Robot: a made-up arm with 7 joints.
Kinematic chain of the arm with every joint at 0, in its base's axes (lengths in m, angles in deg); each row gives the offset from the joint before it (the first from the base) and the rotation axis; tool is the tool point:
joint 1: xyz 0 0 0.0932 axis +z
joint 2: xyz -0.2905 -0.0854 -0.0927 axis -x
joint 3: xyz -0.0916 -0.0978 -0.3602 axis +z
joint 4: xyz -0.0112 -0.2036 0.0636 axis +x
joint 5: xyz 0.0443 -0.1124 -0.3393 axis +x
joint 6: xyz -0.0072 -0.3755 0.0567 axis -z
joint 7: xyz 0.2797 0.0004 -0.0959 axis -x
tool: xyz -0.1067 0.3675 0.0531
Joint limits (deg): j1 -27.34..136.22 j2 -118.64..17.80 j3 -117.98..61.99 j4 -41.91..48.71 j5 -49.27..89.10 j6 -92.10..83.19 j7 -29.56..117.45
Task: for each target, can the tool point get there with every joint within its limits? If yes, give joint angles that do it. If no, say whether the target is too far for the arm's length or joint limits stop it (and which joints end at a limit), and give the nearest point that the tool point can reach.
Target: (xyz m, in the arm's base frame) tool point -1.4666 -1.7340 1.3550
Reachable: no: too far | nearest point -0.9406 -1.1121 0.7538 | short by 1.012 m
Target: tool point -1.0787 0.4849 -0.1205
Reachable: yes | joints 32.54 -105.96 -49.22 -4.09 12.64 -33.89 67.57
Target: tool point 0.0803 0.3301 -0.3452
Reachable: yes | joints 10.47 -72.85 45.00 -24.04 -30.72 14.91 -4.38
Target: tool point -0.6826 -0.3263 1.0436
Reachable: no: joint limits stop it (at a limit: joint 2, joint 4, joint 7) | nearest point -0.6613 -0.3161 0.8827 | short by 0.163 m
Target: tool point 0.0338 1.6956 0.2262
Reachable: no: joint limits stop it (at a limit: joint 1, joint 2, joint 7) | nearest point -0.0262 1.4885 0.1724 | short by 0.222 m
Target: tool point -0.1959 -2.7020 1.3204
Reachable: no: too far | nearest point -0.1103 -1.5216 0.6459 | short by 1.362 m
